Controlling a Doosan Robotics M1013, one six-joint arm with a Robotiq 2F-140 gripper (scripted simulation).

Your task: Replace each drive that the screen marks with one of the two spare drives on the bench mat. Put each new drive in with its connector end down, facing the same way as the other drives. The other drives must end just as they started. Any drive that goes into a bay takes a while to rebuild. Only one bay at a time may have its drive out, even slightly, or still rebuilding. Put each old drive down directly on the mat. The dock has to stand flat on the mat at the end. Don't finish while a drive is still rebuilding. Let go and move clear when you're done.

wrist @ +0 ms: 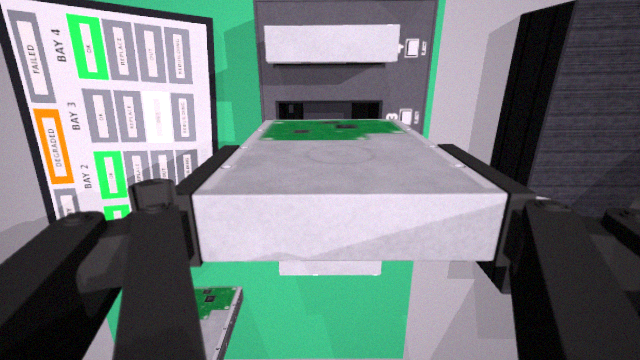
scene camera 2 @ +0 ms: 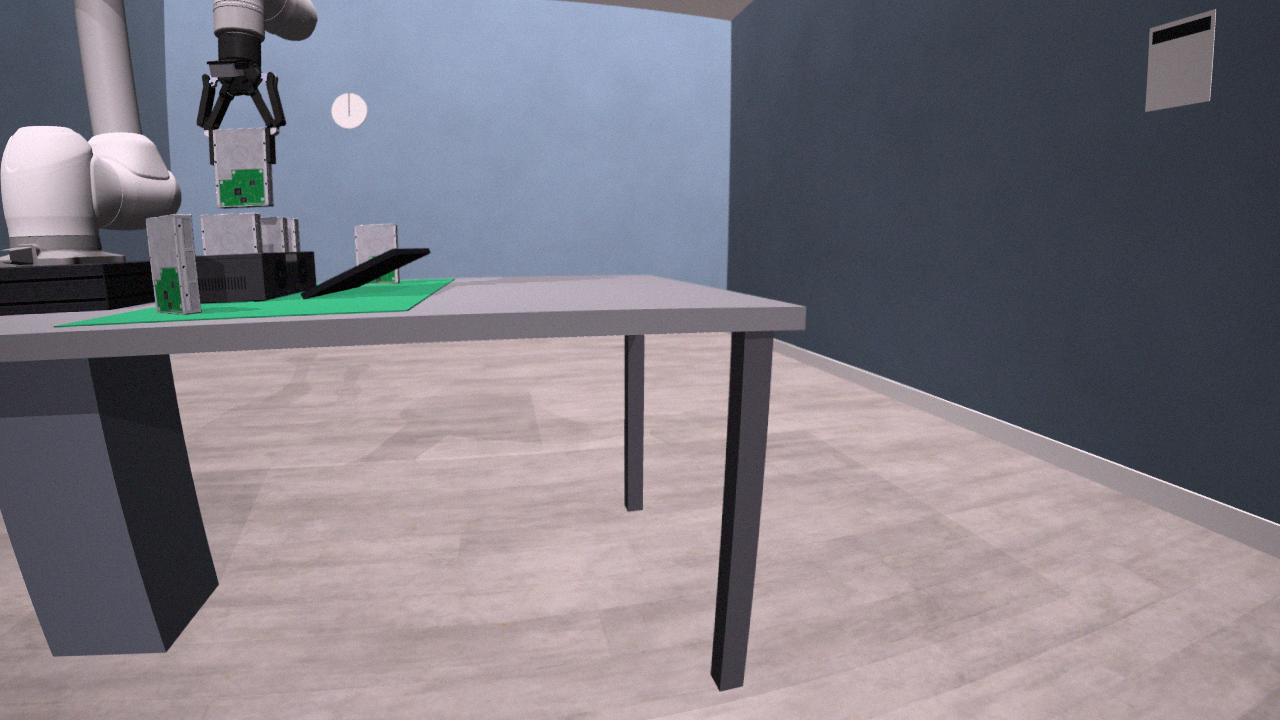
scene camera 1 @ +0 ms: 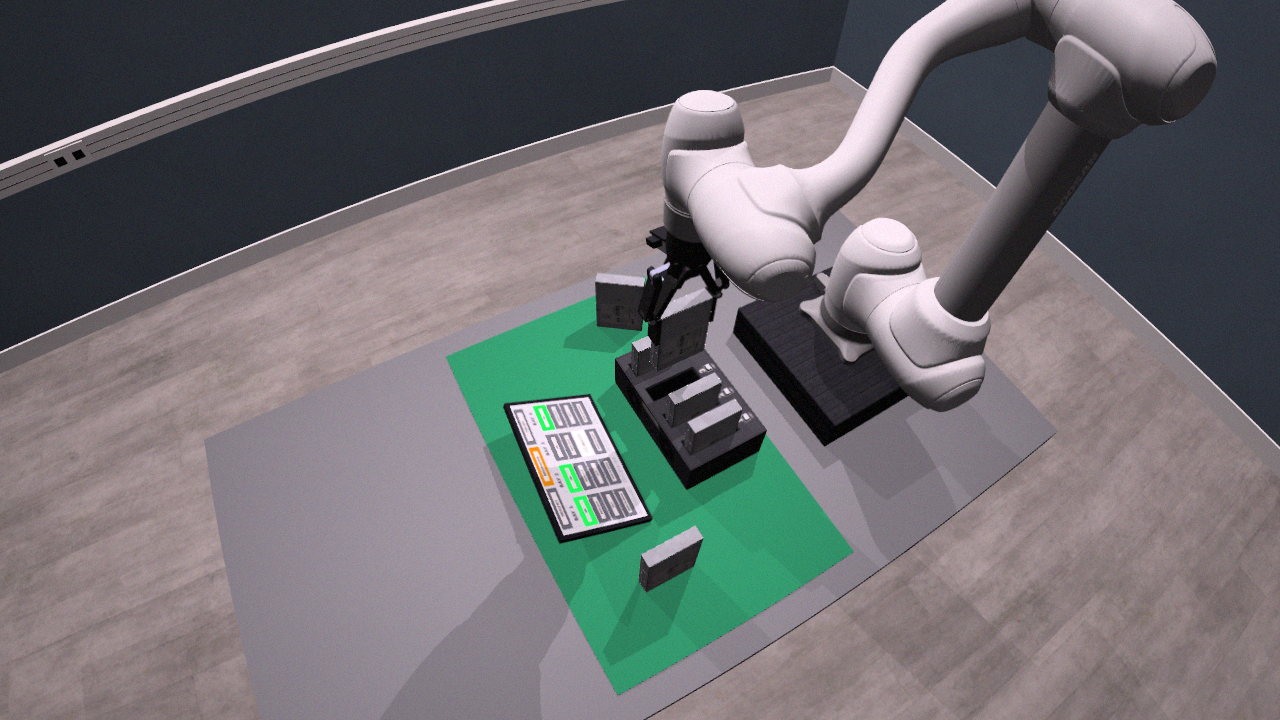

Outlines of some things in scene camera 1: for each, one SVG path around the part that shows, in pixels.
The gripper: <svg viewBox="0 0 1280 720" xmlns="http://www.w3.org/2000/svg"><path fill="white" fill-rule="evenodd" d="M668 231L666 236L666 260L663 266L657 269L653 266L647 269L647 281L637 310L643 320L648 322L648 337L655 346L660 345L661 316L677 289L681 289L685 281L697 277L699 274L704 276L709 288L705 287L705 289L713 297L709 323L714 319L717 298L721 298L723 296L722 289L727 289L730 285L729 280L715 263L716 280L713 279L707 268L708 263L711 261L709 259L712 258L702 243L682 241L672 236Z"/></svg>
A drive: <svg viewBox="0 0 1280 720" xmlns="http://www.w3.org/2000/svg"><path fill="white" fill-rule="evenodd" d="M597 273L595 281L597 326L642 331L643 318L637 310L644 291L645 278Z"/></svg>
A drive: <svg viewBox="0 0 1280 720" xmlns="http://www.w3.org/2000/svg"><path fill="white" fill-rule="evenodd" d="M705 288L670 302L662 314L660 345L655 346L651 341L650 363L657 372L704 351L713 297Z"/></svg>
